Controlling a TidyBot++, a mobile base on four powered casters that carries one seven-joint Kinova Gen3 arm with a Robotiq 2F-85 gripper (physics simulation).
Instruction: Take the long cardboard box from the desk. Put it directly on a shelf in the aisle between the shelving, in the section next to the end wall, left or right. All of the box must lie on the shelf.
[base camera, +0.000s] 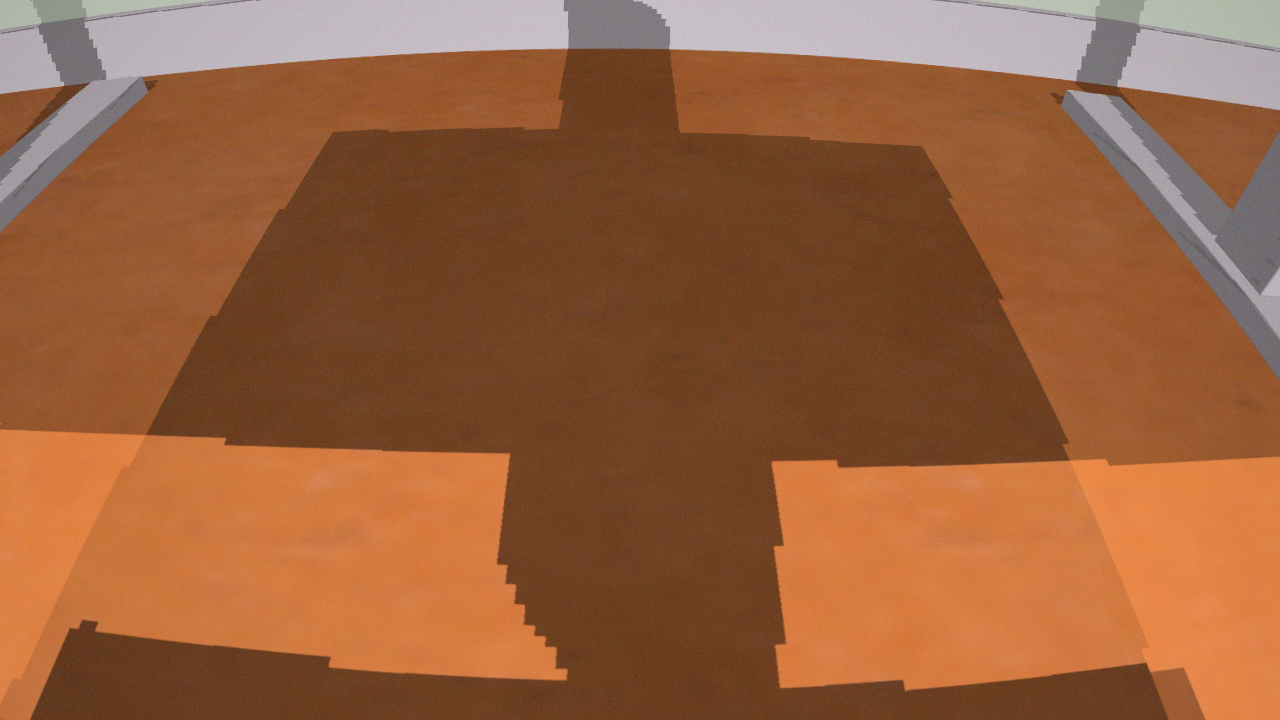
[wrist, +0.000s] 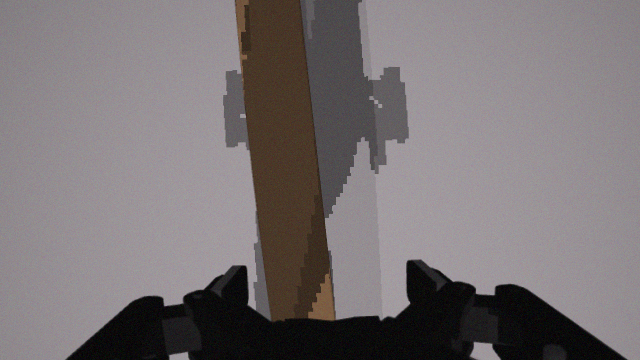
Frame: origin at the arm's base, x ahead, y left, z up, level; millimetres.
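Seen in the pictures: gripper, fingertip midpoint: (wrist: 327, 281).
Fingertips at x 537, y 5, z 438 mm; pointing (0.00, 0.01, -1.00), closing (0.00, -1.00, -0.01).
Observation:
A point is followed by its place in that frame.
The long cardboard box (wrist: 286, 150) @(z 374, x 612, y 31 mm) lies on the pale grey desk top (wrist: 525, 165) @(z 324, x 596, y -191 mm) in the wrist view. It runs from the top edge down to the gripper body at the bottom, slightly tilted and left of the middle. My gripper (wrist: 327, 281) @(z 438, x 537, y 5 mm) is open. In the picture the box passes between its two fingers, nearer the left one, and the fingers do not touch it. The shadows of the gripper fall on both sides of the box. The far end of the box is cut off by the top edge. The shelving of the aisle cannot be made out.
In the base camera view, an orange-brown floor (base camera: 313, 537) @(z -396, x 299, y 186 mm) carries dark shadows of the robot and desk. Grey metal floor rails (base camera: 76, 143) @(z -382, x 747, y 656 mm) (base camera: 1163, 197) @(z -373, x 675, y -509 mm) stand at the left and right, with a grey upright at the right edge. A pale wall (base camera: 402, 44) @(z -383, x 973, y 321 mm) crosses the back.

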